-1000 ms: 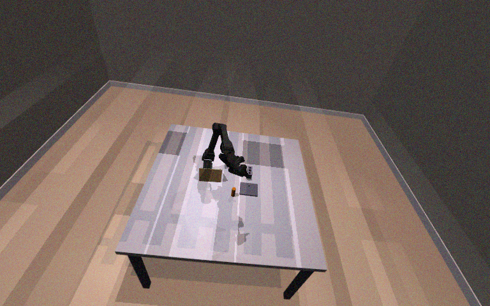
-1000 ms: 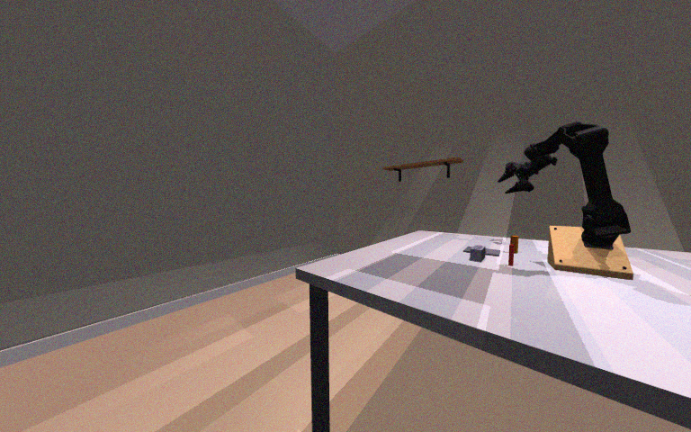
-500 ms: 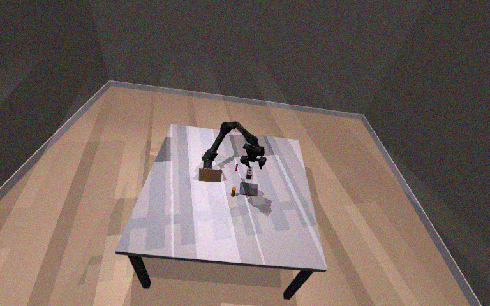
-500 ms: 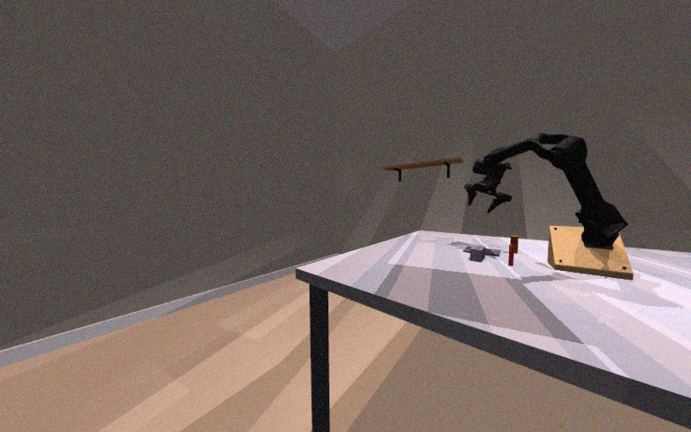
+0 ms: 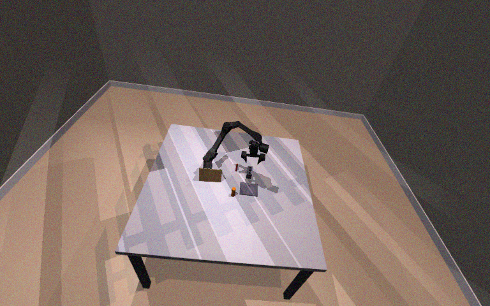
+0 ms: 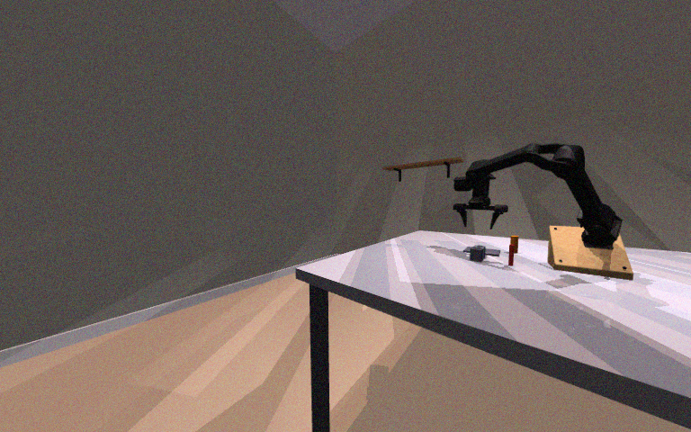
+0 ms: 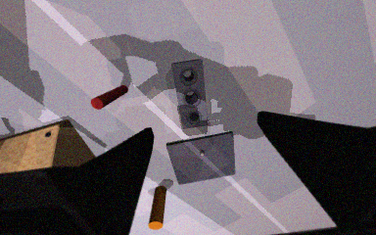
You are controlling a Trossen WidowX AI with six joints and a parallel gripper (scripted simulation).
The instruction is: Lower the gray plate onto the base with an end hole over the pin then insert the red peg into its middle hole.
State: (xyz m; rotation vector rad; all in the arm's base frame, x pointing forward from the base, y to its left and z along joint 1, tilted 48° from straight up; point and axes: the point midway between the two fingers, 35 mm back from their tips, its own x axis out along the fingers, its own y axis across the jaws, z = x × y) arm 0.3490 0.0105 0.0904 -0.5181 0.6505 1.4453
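The gray plate is 9 cm below my gripper tip. From my gripper tip the other things lie so: gray base (1 cm behind, 15 cm to the right, 12 cm below); then orange cylinder (13 cm behind, 23 cm to the right, 9 cm below); then red peg (11 cm behind, 3 cm to the left, 9 cm below).
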